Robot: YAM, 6 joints.
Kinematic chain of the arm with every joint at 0, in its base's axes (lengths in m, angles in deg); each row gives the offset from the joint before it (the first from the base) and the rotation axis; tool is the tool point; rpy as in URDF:
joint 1: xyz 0 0 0.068 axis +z
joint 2: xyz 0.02 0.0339 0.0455 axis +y
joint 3: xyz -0.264 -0.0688 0 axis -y
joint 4: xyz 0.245 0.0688 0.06 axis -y
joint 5: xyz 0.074 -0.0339 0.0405 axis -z
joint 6: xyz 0.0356 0 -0.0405 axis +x
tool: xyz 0 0 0 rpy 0 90 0
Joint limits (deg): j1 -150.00..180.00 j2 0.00..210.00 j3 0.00..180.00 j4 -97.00..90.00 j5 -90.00..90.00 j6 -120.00..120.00
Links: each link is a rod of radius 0.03 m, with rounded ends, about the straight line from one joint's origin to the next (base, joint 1, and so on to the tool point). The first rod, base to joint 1, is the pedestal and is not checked.
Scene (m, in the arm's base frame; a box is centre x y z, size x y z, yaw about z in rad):
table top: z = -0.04
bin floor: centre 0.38 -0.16 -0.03 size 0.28 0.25 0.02 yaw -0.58
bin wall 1: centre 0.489 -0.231 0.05 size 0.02 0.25 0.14 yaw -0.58
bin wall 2: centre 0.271 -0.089 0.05 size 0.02 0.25 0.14 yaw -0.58
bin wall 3: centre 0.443 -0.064 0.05 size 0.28 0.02 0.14 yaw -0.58
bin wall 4: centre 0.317 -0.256 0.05 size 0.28 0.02 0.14 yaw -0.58
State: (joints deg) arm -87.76 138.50 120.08 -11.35 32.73 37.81
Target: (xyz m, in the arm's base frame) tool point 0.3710 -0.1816 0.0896
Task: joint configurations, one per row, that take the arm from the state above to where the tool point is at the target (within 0.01 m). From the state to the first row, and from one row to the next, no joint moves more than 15 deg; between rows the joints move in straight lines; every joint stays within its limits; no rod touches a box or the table.
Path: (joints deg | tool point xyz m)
1: -74.93 132.70 113.16 -15.77 32.17 37.81 | 0.1208 -0.5215 0.2219
2: -62.10 126.90 106.24 -20.19 31.61 37.81 | 0.2211 -0.4575 0.2261
3: -49.27 121.10 99.32 -24.62 31.04 37.81 | 0.2981 -0.3744 0.2287
4: -36.45 115.30 92.39 -29.04 30.48 37.81 | 0.3483 -0.2797 0.2296
5: -23.62 109.50 85.47 -33.46 29.92 37.81 | 0.3710 -0.1816 0.2290
6: -23.65 117.94 83.04 -32.73 29.53 37.81 | 0.3767 -0.1841 0.1587
7: -23.68 126.38 80.60 -32.01 29.14 37.81 | 0.3710 -0.1816 0.0896

